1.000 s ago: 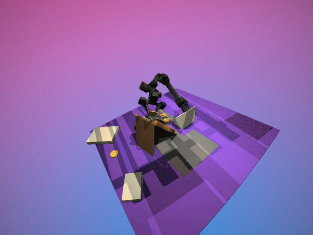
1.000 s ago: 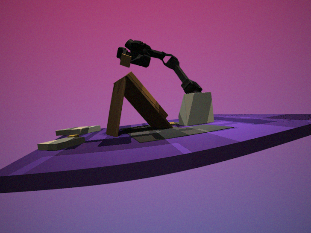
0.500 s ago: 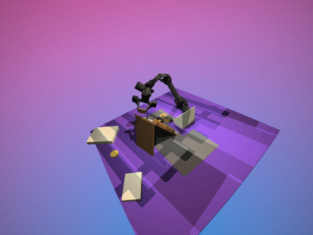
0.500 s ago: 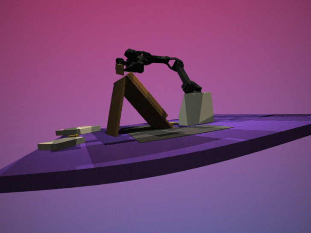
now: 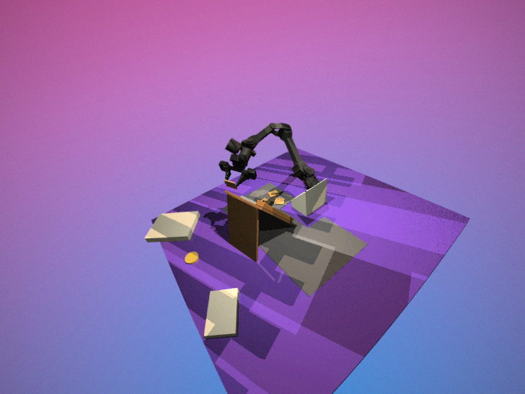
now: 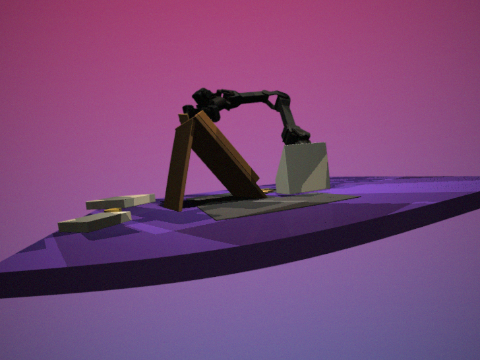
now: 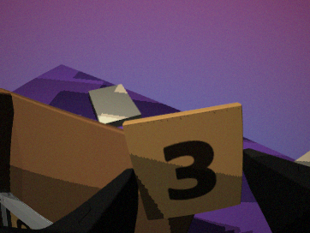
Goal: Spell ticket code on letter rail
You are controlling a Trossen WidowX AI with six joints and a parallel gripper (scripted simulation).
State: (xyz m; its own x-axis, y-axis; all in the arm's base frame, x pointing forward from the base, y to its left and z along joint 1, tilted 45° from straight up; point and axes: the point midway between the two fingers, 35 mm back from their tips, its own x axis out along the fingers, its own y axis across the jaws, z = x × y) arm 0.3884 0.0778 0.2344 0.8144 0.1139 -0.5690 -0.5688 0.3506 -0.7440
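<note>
The white ticket lies 150 mm behind my gripper tip, 70 mm to the left of it and 220 mm below it. From my gripper tip the other things lie so: letter tile right at my gripper tip; grey mat 230 mm behind, 110 mm to the left, 310 mm below; yellow disc 310 mm ahead, 300 mm below.
</note>
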